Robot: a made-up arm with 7 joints.
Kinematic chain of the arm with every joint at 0, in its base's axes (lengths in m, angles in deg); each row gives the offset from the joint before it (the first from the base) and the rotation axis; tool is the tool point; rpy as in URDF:
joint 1: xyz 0 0 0.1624 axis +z
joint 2: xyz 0 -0.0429 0.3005 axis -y
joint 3: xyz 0 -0.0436 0.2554 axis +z
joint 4: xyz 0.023 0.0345 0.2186 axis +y
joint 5: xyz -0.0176 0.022 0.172 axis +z
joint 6: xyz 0 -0.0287 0.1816 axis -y
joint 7: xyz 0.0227 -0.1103 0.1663 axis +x
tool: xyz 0 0 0 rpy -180 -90 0
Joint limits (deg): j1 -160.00..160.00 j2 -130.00..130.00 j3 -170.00..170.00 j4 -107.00..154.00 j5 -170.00..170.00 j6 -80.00..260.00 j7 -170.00..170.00
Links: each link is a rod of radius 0.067 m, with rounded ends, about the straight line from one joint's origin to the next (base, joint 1, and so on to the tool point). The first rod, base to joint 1, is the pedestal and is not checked.
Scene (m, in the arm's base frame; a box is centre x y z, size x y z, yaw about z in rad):
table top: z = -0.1
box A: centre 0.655 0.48 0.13 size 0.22 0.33 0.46 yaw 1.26
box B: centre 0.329 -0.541 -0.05 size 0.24 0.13 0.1 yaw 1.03
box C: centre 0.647 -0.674 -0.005 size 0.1 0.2 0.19 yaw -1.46
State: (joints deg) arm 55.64 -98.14 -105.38 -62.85 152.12 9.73 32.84
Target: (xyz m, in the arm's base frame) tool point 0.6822 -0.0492 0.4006
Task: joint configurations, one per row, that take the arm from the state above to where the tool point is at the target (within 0.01 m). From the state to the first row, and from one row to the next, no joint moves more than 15 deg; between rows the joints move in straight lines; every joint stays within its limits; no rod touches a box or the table.
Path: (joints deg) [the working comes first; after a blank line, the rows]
Joints at the target: -13.68 -48.43 -136.01 -90.92 159.42 -4.58 32.84
Straight joint move there: touches box A.

1: 54.41 -84.69 -107.30 -73.54 146.42 7.96 27.93
2: 53.17 -71.25 -109.22 -84.22 140.73 6.19 23.03
3: 51.94 -57.80 -111.14 -94.91 135.03 4.41 18.12
4: 37.20 -54.87 -117.02 -82.29 144.30 3.93 25.48
5: 22.46 -51.93 -122.91 -69.67 153.57 3.46 32.84
6: 10.41 -50.77 -127.27 -76.75 155.52 0.78 32.84
7: -1.64 -49.60 -131.64 -83.84 157.47 -1.90 32.84
8: -13.68 -48.43 -136.01 -90.92 159.42 -4.58 32.84

